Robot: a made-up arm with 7 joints.
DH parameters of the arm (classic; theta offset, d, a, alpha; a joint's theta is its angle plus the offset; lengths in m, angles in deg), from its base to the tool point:
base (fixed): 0 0 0 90
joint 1: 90 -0.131 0 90
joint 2: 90 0 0 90
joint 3: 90 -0.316 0 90
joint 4: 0 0 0 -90
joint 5: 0 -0.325 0 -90
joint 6: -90 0 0 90
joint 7: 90 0 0 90
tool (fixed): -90 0 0 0
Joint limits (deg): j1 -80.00..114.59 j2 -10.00..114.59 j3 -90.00..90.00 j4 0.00..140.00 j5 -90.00..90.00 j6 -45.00..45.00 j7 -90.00..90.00
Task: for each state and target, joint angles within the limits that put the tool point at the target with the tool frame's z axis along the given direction. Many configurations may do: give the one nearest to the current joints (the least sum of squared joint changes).
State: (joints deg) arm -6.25 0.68 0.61 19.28 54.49 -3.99 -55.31
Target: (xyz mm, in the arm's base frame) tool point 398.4 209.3 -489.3 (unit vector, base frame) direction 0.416 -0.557 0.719
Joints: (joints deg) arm 31.72 6.64 3.83 14.58 55.91 -3.97 -74.61
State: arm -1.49 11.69 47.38 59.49 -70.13 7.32 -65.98
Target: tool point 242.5 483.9 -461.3 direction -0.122 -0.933 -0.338
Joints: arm 19.26 25.80 50.57 21.84 -65.50 9.46 -61.30
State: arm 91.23 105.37 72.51 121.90 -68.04 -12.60 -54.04
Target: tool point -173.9 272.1 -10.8 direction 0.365 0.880 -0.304
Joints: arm 95.68 69.29 88.26 139.08 -86.21 -27.76 -35.77
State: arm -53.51 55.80 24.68 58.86 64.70 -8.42 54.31
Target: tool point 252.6 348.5 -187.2 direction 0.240 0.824 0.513
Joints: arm -59.11 92.28 21.08 106.79 53.96 -4.46 67.83
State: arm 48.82 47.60 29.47 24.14 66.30 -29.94 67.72
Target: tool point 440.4 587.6 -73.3 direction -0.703 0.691 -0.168
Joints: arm 73.41 46.54 -7.62 9.92 28.71 -29.48 89.14
